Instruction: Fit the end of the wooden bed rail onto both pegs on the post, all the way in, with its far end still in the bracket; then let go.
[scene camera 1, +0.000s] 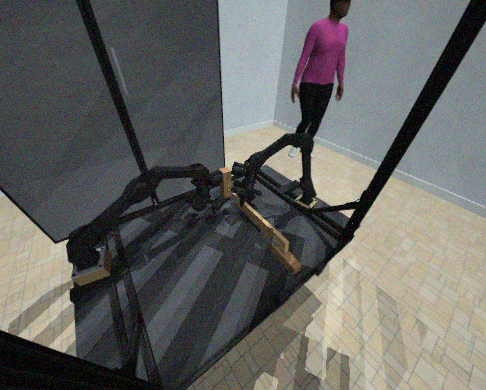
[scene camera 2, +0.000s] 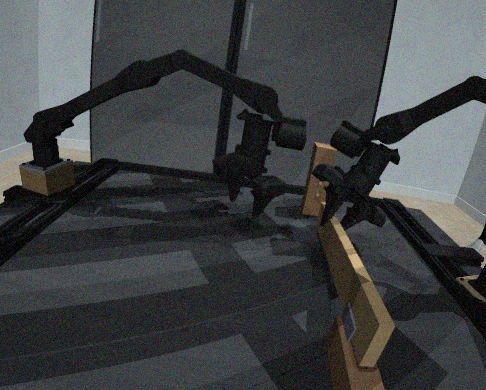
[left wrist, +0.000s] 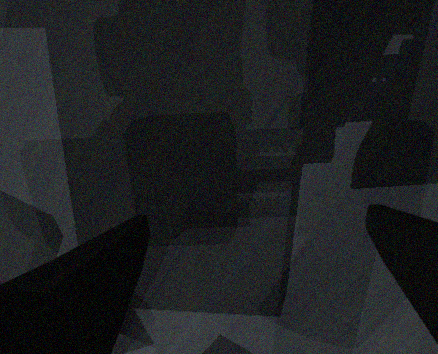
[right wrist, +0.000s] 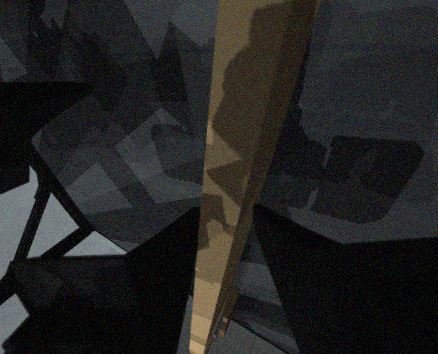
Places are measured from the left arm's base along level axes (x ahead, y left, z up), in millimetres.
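Pixels of known places: left gripper, fingertip midpoint: (scene camera 1: 206, 213) (scene camera 2: 242, 209) (left wrist: 255, 220) (right wrist: 55, 39); right gripper, fingertip midpoint: (scene camera 1: 243, 207) (scene camera 2: 327, 230) (right wrist: 226, 211); left arm's base at its link origin: (scene camera 1: 88, 261) (scene camera 2: 46, 162); right arm's base at its link origin: (scene camera 1: 306, 200).
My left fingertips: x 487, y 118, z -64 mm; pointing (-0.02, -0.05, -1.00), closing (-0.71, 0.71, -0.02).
Ahead of a thing's pixels: the offset from my left fingertips to its middle. "pt": to the spot under its first point. Level surfaces: height alone.
The wooden bed rail @[dx +202, dy -173, dz +39 mm] (scene camera 1: 260, 219) (scene camera 2: 345, 260) (right wrist: 212, 260) slants across the table. Its far end is at a small grey bracket @[pt dx +201, dy -332, dz +41 mm] (scene camera 2: 348, 322) on a low wooden block @[dx +220, dy -385, dz +15 mm] (scene camera 1: 292, 264) (scene camera 2: 342, 360); the seating inside is hidden. The post @[pt dx +151, dy +91, dz +95 mm] (scene camera 1: 225, 182) (scene camera 2: 314, 172) stands upright at the rail's other end. Pegs @[pt dx +171, dy +93, dz +34 mm] (scene camera 2: 318, 196) show on its side, near and above the rail end. My right gripper (scene camera 2: 336, 222) (right wrist: 226, 211) is shut on the rail near the post. My left gripper (scene camera 2: 244, 207) (left wrist: 255, 220) is open and empty, left of the post.
The two wrists are close together on either side of the post. Black frame bars (scene camera 1: 112, 90) rise around the table, and a dark panel (scene camera 2: 165, 30) stands behind it. A person in a pink top (scene camera 1: 322, 52) stands beyond the table. Shadows streak the dark table top @[dz -21 mm] (scene camera 1: 200, 280).
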